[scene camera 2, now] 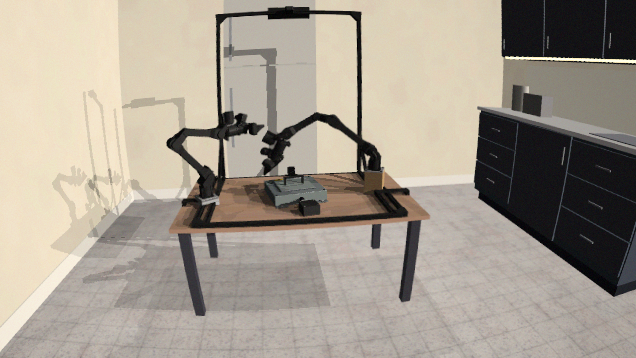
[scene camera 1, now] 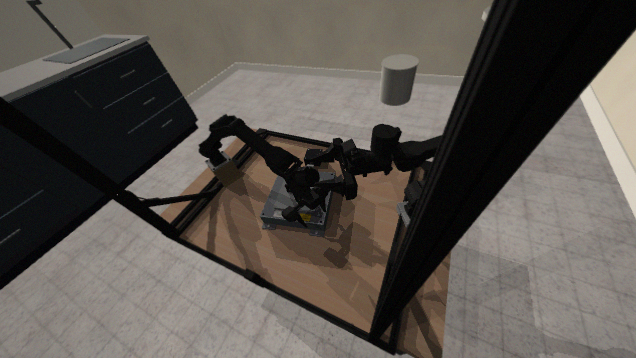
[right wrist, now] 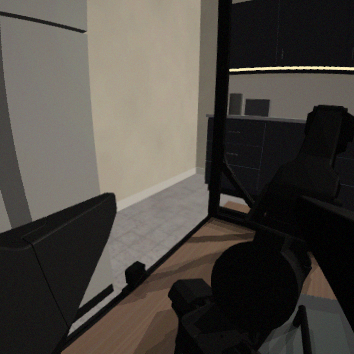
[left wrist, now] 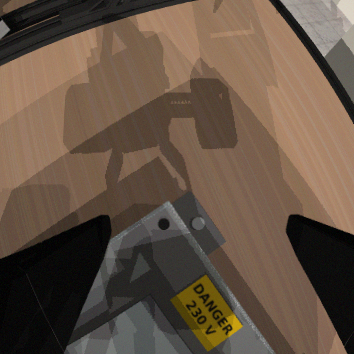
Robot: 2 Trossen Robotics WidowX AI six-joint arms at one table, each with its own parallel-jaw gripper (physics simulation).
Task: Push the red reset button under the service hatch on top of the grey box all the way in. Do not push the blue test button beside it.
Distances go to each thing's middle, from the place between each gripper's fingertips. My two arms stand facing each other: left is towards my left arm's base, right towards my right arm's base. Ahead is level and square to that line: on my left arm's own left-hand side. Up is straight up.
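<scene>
Service hatch (left wrist: 144,319): my left hand is 20 mm above it, 130 mm to the right of it and 120 mm short of it. By its middle, the service hatch is nearer to my left hand than to my right hand.
Relative to my right hand, the service hatch is 29 cm below, 16 cm to the left of and 12 cm ahead of it.
</scene>
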